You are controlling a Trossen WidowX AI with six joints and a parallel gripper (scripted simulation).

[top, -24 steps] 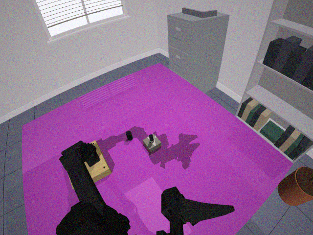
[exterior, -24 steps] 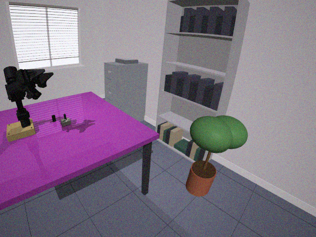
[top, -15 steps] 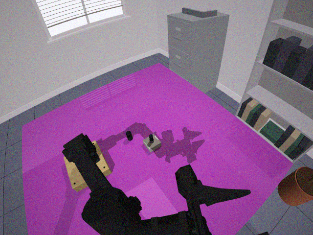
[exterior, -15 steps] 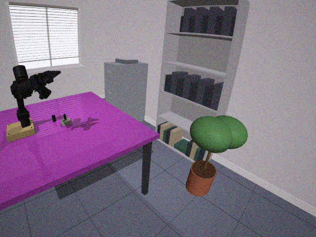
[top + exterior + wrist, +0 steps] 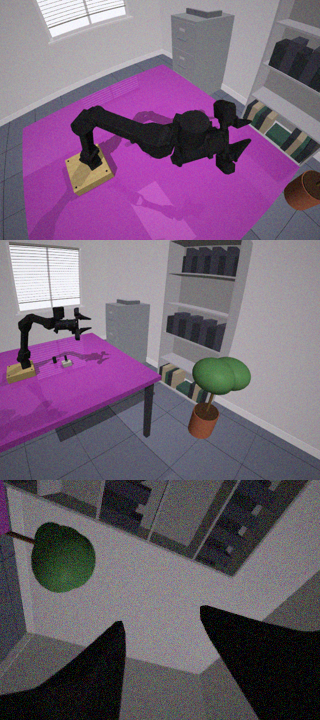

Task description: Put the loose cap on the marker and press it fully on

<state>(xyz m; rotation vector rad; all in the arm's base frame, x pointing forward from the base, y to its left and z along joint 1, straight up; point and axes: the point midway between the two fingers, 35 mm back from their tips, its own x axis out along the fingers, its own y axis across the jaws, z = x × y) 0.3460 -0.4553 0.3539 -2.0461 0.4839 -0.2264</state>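
Right now my gripper tip is 140 mm past the black marker cap, 480 mm to the right of it and 380 mm above it.
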